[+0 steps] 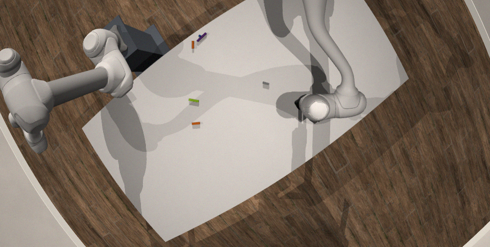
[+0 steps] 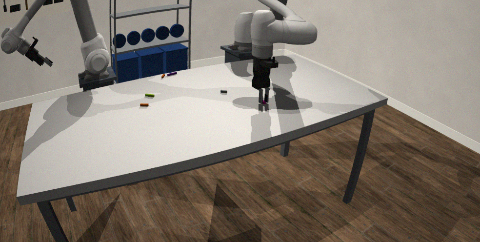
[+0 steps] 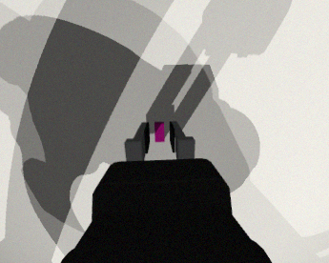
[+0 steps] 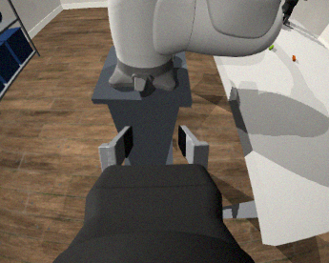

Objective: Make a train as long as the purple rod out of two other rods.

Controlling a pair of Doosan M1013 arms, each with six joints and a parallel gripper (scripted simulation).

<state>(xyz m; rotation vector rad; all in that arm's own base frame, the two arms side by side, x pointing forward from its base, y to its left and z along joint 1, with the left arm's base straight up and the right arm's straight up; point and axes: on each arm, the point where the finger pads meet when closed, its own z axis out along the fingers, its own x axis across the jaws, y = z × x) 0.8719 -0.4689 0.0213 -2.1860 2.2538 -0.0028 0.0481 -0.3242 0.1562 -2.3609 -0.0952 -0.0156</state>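
Now: the magenta rod 2 cm below my left hand. From my left hand the other things lie so: grey rod 19 cm behind, 9 cm to the right, 2 cm below; purple rod 56 cm behind, 21 cm to the right, 2 cm below; lime rod 42 cm to the right, 33 cm behind, 2 cm below.
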